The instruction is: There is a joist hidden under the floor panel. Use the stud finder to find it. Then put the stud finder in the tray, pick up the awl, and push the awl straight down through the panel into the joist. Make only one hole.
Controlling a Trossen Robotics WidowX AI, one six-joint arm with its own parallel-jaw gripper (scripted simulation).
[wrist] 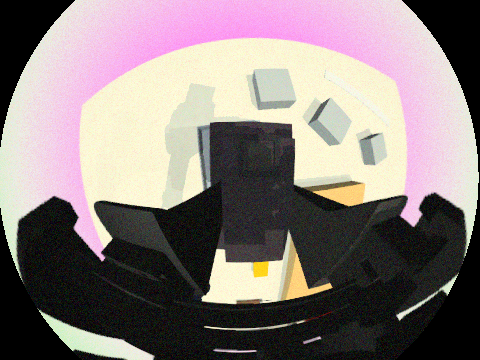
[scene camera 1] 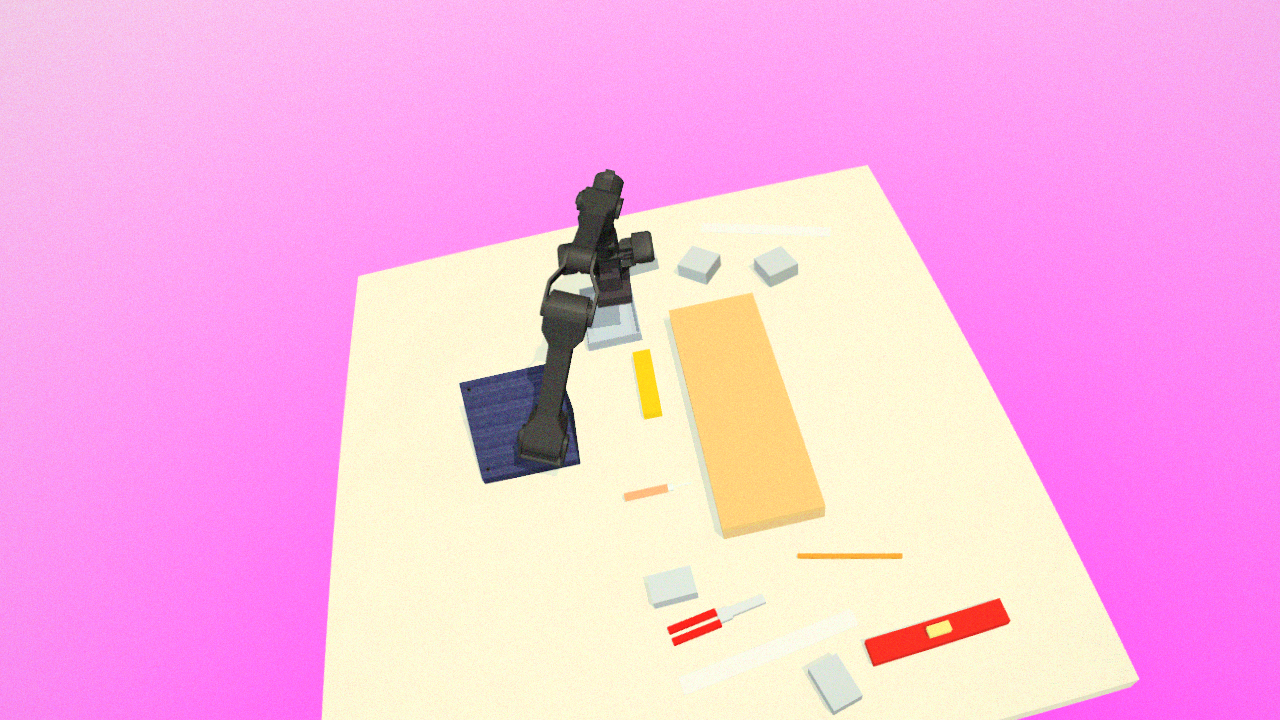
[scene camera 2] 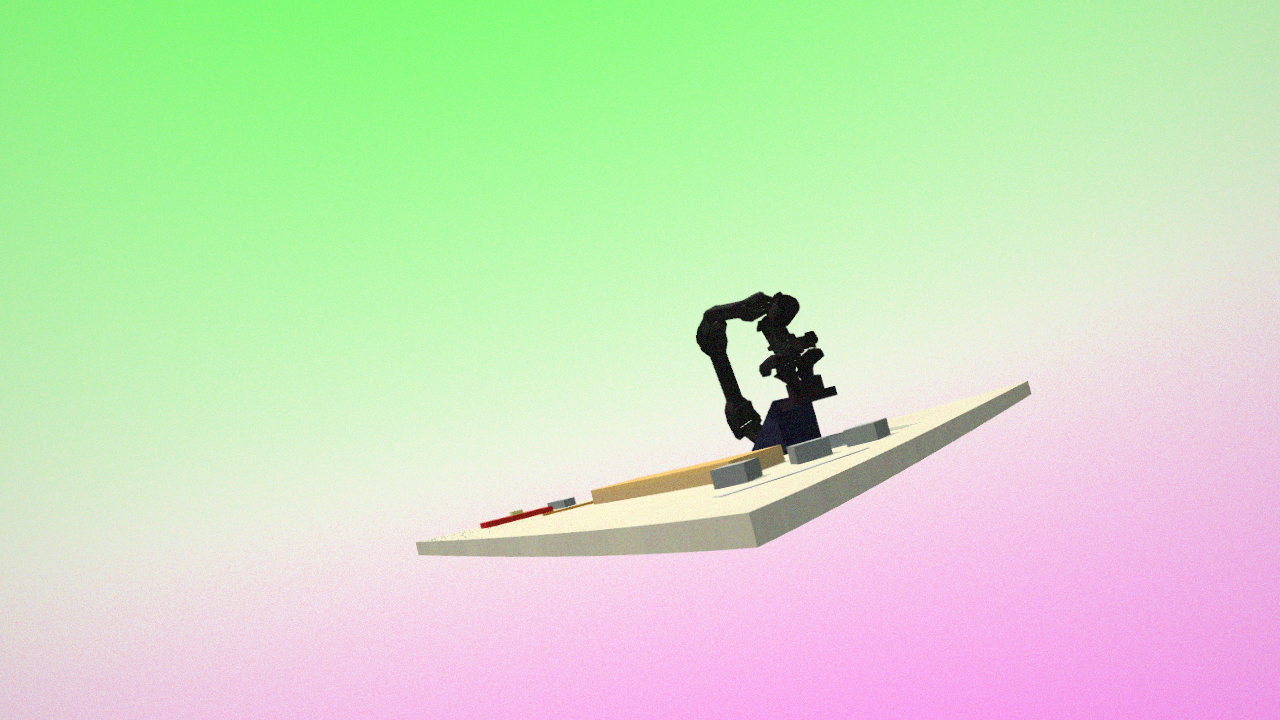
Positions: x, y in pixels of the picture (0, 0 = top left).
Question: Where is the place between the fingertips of my gripper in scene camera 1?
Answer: At 611, 273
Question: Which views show my gripper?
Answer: The wrist view, scene camera 1 and scene camera 2: all of them.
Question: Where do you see a red level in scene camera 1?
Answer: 990, 615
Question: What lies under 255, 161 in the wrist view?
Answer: A stud finder.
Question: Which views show the stud finder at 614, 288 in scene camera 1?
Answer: The wrist view, scene camera 1 and scene camera 2: all of them.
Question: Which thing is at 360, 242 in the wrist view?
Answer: My gripper.
